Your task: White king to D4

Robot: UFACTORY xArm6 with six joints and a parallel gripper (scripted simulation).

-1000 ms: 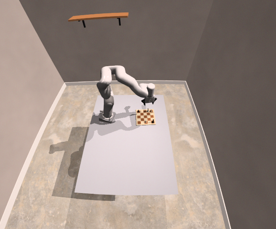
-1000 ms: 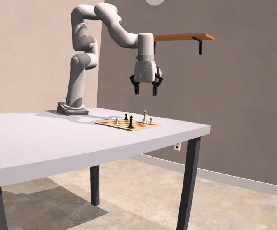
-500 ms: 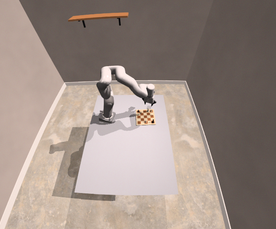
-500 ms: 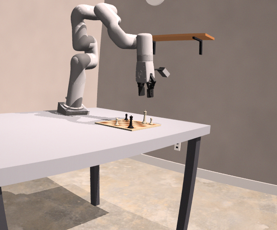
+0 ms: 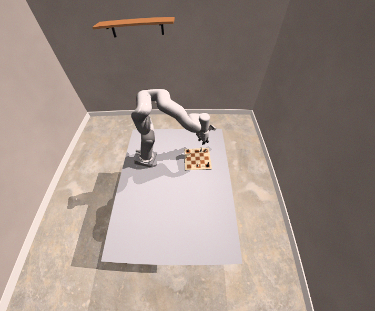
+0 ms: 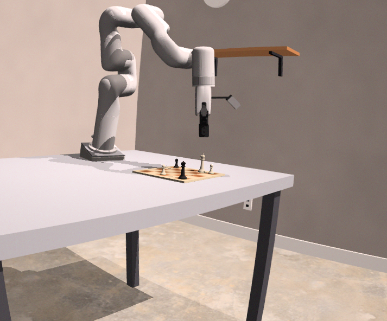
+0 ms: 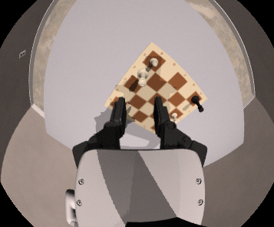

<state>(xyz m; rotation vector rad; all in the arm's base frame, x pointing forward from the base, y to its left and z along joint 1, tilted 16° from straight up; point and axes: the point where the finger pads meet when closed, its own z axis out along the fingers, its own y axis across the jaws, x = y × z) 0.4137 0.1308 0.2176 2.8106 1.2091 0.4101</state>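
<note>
The white king lies 110 mm below my hand. From my hand the other things lie so: black pawn 110 mm behind, 10 mm to the right, 130 mm below; then tall black piece 60 mm ahead, 150 mm to the right, 120 mm below; then chessboard 20 mm behind, 80 mm to the right, 140 mm below.
</note>
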